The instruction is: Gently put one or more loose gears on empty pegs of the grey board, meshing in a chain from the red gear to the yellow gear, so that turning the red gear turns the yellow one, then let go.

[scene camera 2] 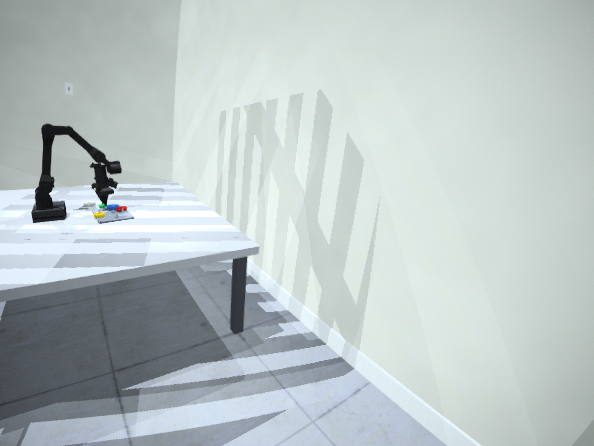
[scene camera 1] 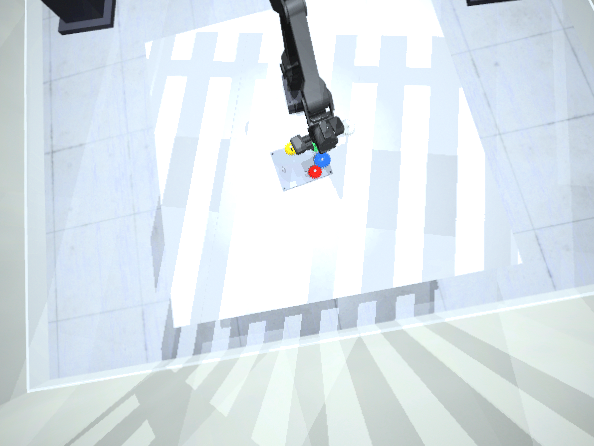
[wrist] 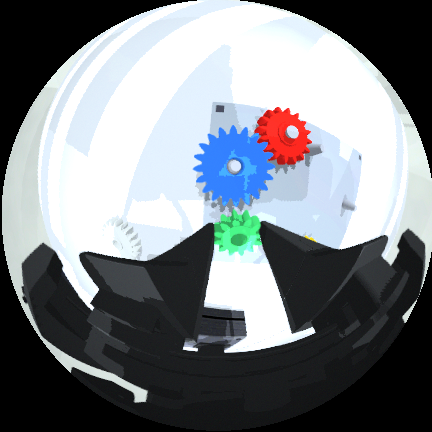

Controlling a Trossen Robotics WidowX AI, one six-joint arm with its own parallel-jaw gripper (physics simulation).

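Places are measured from the arm's base along level axes (x ahead, y left, z up), in centimetres.
Pixels of known places: gripper, between the fingertips: (scene camera 2: pixel 104 204) (scene camera 1: pixel 317 147) (wrist: pixel 236 227); arm's base, origin of its link: (scene camera 2: pixel 44 207) (scene camera 1: pixel 295 83) (wrist: pixel 210 345).
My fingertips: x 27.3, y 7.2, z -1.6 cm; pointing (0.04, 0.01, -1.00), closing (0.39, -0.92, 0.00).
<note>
For each thing: its top centre in the pictures, then the offset to it from my fingertips.
- grey board, centre of its top: (wrist: pixel 315 211) (scene camera 1: pixel 300 159) (scene camera 2: pixel 110 209) dx +3.7, dy -6.8, dz -0.9 cm
- red gear, centre of its top: (wrist: pixel 289 132) (scene camera 1: pixel 315 171) dx +8.7, dy -1.4, dz -1.5 cm
- blue gear, centre of its top: (wrist: pixel 234 165) (scene camera 1: pixel 322 159) dx +4.2, dy +1.7, dz -1.5 cm
- yellow gear, centre of its top: (scene camera 1: pixel 290 147) (scene camera 2: pixel 98 213) dx -1.9, dy -10.4, dz -1.4 cm
- green gear, centre of its top: (wrist: pixel 239 240) (scene camera 2: pixel 102 203) dx -0.7, dy -0.5, dz +0.5 cm
- white gear, centre of its top: (wrist: pixel 115 243) (scene camera 1: pixel 347 126) (scene camera 2: pixel 89 202) dx -9.1, dy +12.6, dz -2.3 cm
The grey board (scene camera 1: pixel 295 175) (wrist: pixel 330 200) (scene camera 2: pixel 118 218) lies on the table. The red gear (scene camera 1: pixel 314 172) (wrist: pixel 285 135) is on a peg. The blue gear (scene camera 1: pixel 323 160) (wrist: pixel 220 165) is on a peg beside it, their teeth touching or overlapping. The yellow gear (scene camera 1: pixel 289 149) (scene camera 2: pixel 99 215) (wrist: pixel 310 239) is at the board's far edge, mostly hidden by a finger in the wrist view. My gripper (wrist: pixel 236 227) (scene camera 2: pixel 105 204) is shut on the green gear (wrist: pixel 236 237) (scene camera 2: pixel 102 206), over the board's edge next to the blue gear. Whether a peg is under the green gear is hidden.
A white gear (wrist: pixel 122 237) (scene camera 1: pixel 348 128) (scene camera 2: pixel 89 204) lies loose on the table off the board. Bare pegs (wrist: pixel 349 205) (wrist: pixel 315 149) stand on the board. The arm's base (scene camera 2: pixel 49 212) stands behind the board. Striped shadows cross the table.
</note>
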